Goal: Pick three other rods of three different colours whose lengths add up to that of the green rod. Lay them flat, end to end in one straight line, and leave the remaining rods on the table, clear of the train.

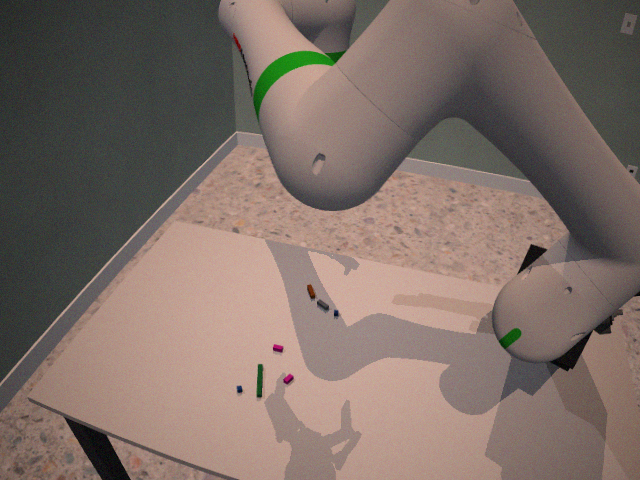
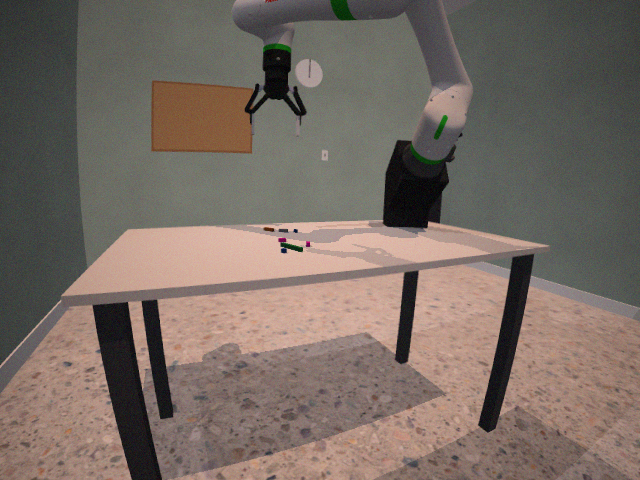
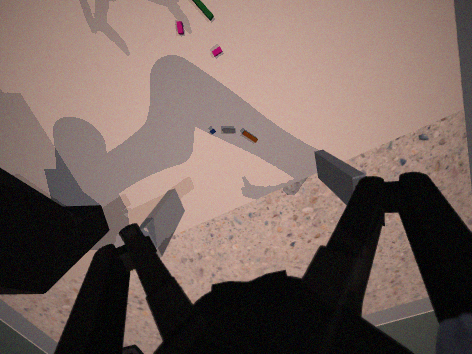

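Where they show: gripper, fingertip midpoint: (image 2: 275,135) (image 3: 245,183); arm's base at its link origin: (image 2: 422,160).
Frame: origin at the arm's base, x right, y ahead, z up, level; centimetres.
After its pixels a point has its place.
Observation:
The green rod (image 1: 260,380) {z -25.0, x -16.8, y 50.6 cm} (image 2: 291,247) {z -25.5, x -17.4, y 51.1 cm} (image 3: 204,10) {z -25.0, x -14.4, y 51.6 cm} lies flat. A small blue rod (image 1: 239,389) {z -25.1, x -20.6, y 53.5 cm} (image 2: 283,250) {z -25.4, x -20.8, y 53.9 cm} lies beside it. One magenta rod (image 1: 278,348) {z -25.1, x -7.3, y 50.9 cm} (image 2: 281,239) {z -25.3, x -7.4, y 51.5 cm} (image 3: 217,51) {z -25.0, x -6.9, y 51.3 cm} and another magenta rod (image 1: 288,378) {z -25.0, x -14.0, y 45.5 cm} (image 2: 308,243) {z -25.2, x -14.7, y 45.8 cm} (image 3: 180,28) {z -25.0, x -13.5, y 45.7 cm} lie nearby at different angles. An orange rod (image 1: 310,291) {z -25.1, x 12.5, y 51.6 cm} (image 2: 268,228) {z -25.2, x 12.5, y 51.8 cm} (image 3: 249,136) {z -25.0, x 12.8, y 51.4 cm}, a grey rod (image 1: 323,304) {z -25.0, x 9.4, y 47.0 cm} (image 2: 283,230) {z -25.4, x 9.2, y 47.3 cm} (image 3: 228,130) {z -25.0, x 9.5, y 47.1 cm} and a second small blue rod (image 1: 336,313) {z -25.2, x 8.0, y 43.1 cm} (image 2: 295,230) {z -25.4, x 8.0, y 43.5 cm} (image 3: 212,131) {z -25.0, x 8.3, y 43.3 cm} lie in a loose row with gaps, the orange one angled to the grey. My gripper (image 2: 275,134) {z 6.0, x 11.7, y 50.0 cm} (image 3: 245,183) {z 6.0, x 11.7, y 50.0 cm} is open and empty, high above the table.
The white table (image 1: 155,310) {z -26.0, x -8.4, y 83.4 cm} (image 2: 180,263) {z -26.0, x -26.0, y 77.1 cm} (image 3: 375,75) {z -26.0, x 10.4, y 82.6 cm} carries the rods. The black robot base (image 2: 408,198) {z -14.0, x 6.9, y 0.5 cm} stands at the table's back right. Arm shadows fall across the orange, grey and second blue rods. A corkboard (image 2: 201,117) hangs on the wall behind.

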